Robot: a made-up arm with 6 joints.
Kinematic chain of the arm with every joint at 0, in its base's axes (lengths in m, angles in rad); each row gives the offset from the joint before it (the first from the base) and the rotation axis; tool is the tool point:
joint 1: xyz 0 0 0.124 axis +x
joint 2: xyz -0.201 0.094 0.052 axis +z
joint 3: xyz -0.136 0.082 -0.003 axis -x
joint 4: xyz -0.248 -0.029 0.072 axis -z
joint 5: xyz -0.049 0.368 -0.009 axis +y
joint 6: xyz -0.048 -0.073 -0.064 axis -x
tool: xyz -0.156 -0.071 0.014
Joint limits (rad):
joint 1: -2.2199..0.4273
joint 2: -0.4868..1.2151
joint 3: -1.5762..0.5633
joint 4: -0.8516..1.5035
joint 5: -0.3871..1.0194
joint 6: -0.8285..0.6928
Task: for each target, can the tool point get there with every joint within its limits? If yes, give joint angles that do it. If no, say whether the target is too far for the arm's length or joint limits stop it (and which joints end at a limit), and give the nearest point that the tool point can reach.
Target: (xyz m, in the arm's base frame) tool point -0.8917 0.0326 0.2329
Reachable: yes | joints -1.3995 0.4698 -0.9398 -0.5580 -0.1611 -0.3554
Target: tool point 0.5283 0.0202 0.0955
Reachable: no: joint limits stop it (at a limit: joint 1, joint 2, joint 3, joint 4, joint 5, joint 6) | nearest point -0.1099 0.2154 0.0808 | short by 0.668 m
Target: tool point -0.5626 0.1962 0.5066
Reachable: yes | joints -0.0374 -0.1008 -1.1316 0.8014 0.6701 0.4357
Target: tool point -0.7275 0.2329 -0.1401
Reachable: yes | joints -1.8155 0.3511 -0.6758 0.6296 0.1966 0.1474
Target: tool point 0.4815 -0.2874 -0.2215
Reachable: no: joint limits stop it (at a limit: joint 1, joint 2, joint 3, joint 4, joint 6) | nearest point -0.1723 -0.2479 -0.2800 | short by 0.658 m
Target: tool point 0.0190 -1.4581 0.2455
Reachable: no: too far | nearest point -0.3545 -0.6251 0.1761 | short by 0.916 m
